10 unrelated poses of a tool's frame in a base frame.
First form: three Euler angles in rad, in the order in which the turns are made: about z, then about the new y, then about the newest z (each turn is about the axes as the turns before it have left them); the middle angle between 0 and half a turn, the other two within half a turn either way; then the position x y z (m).
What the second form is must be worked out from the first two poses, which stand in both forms.
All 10 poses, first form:
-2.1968 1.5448 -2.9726 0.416 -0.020 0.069
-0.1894 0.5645 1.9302 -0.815 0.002 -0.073
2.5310 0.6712 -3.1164 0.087 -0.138 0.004
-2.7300 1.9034 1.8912 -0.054 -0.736 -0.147
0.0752 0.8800 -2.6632 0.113 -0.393 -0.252
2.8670 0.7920 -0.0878 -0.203 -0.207 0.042
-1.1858 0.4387 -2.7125 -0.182 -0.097 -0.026
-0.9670 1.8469 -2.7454 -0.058 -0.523 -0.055
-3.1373 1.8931 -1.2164 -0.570 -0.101 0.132
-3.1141 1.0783 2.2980 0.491 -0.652 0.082
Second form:
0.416 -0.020 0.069 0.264 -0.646 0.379 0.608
-0.815 0.002 -0.073 0.243 0.136 0.734 0.619
0.087 -0.138 0.004 -0.103 -0.313 -0.272 0.904
-0.054 -0.736 -0.147 0.602 -0.549 -0.236 0.530
0.113 -0.393 -0.252 -0.417 0.085 -0.870 0.247
-0.203 -0.207 0.042 -0.384 0.036 0.908 0.166
-0.182 -0.097 -0.026 0.150 -0.157 0.907 0.361
-0.058 -0.523 -0.055 0.619 -0.503 0.579 0.170
-0.570 -0.101 0.132 -0.665 -0.465 0.480 0.333
0.491 -0.652 0.082 0.217 -0.465 -0.341 0.788

